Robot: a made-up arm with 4 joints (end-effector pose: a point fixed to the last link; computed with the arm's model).
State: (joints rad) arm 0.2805 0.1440 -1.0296 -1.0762
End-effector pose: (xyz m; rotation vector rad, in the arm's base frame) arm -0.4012 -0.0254 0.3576 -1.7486 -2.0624 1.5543
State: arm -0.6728 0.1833 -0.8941 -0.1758
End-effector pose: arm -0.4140 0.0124 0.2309 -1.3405 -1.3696 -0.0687
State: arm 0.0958 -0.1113 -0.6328 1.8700
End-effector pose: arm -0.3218 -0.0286 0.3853 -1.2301 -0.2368 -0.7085
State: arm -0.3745 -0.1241 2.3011 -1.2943
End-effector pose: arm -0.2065 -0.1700 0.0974 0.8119 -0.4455 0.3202
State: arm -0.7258 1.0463 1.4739 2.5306
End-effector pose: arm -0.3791 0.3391 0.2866 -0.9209 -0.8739 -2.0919
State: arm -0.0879 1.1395 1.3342 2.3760
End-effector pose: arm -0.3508 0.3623 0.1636 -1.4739 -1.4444 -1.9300
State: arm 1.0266 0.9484 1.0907 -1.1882
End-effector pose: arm -0.4314 0.0916 0.1594 0.2895 -0.3573 -0.9440
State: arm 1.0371 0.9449 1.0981 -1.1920
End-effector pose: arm -0.4316 0.0898 0.1615 0.2701 -0.3647 -0.9384
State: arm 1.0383 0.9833 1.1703 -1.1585
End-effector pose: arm -0.4268 0.0916 0.1541 0.2378 -0.3970 -0.9120
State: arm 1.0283 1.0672 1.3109 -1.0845
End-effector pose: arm -0.4158 0.0986 0.1383 0.1867 -0.4500 -0.8719
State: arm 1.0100 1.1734 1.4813 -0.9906
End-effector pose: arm -0.4010 0.1105 0.1214 0.1219 -0.5023 -0.8408
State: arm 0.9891 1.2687 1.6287 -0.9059
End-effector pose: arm -0.3869 0.1242 0.1089 0.0640 -0.5358 -0.8311
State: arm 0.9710 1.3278 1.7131 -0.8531
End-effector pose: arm -0.3778 0.1345 0.1019 0.0367 -0.5482 -0.8355
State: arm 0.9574 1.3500 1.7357 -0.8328
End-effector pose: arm -0.3743 0.1395 0.0987 0.0416 -0.5472 -0.8422
